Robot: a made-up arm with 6 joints.
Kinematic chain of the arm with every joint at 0, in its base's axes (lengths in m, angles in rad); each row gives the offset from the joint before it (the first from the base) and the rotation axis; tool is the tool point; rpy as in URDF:
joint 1: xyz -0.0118 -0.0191 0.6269 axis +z
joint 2: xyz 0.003 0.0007 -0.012 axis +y
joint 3: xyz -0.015 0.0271 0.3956 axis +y
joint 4: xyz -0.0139 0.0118 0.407 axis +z
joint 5: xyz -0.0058 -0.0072 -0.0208 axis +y
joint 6: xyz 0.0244 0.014 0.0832 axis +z
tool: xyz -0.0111 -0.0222 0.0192 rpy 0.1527 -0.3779 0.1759
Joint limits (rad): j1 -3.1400..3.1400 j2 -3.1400..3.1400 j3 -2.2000..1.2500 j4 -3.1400..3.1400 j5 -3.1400..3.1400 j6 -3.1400..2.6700
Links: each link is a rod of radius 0.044 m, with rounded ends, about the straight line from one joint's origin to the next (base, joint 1, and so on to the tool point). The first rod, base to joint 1, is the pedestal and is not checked.
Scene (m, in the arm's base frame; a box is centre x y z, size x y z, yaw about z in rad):
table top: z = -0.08
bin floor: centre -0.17 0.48 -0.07 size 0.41 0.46 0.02 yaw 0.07
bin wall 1: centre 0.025 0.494 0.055 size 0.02 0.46 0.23 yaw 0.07
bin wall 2: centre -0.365 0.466 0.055 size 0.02 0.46 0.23 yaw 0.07
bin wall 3: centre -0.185 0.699 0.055 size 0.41 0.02 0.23 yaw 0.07
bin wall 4: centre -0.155 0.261 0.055 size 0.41 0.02 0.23 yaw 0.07
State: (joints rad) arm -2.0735 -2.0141 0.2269 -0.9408 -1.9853 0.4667
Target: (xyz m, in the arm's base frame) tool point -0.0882 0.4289 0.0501
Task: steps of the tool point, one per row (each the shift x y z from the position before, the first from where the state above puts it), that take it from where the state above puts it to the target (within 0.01 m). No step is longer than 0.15 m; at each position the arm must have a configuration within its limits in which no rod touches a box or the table.
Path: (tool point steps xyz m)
1: -0.1395 0.0271 -0.0092
2: -0.1398 -0.0095 -0.0003
3: -0.1273 -0.0436 0.0097
4: -0.1035 -0.0713 0.0202
5: -0.0075 0.0285 -0.0569
6: -0.0041 0.0137 -0.0541
7: -0.0003 -0.0008 -0.0490
8: 0.0039 -0.0144 -0.0412
9: 0.0080 -0.0270 -0.0311

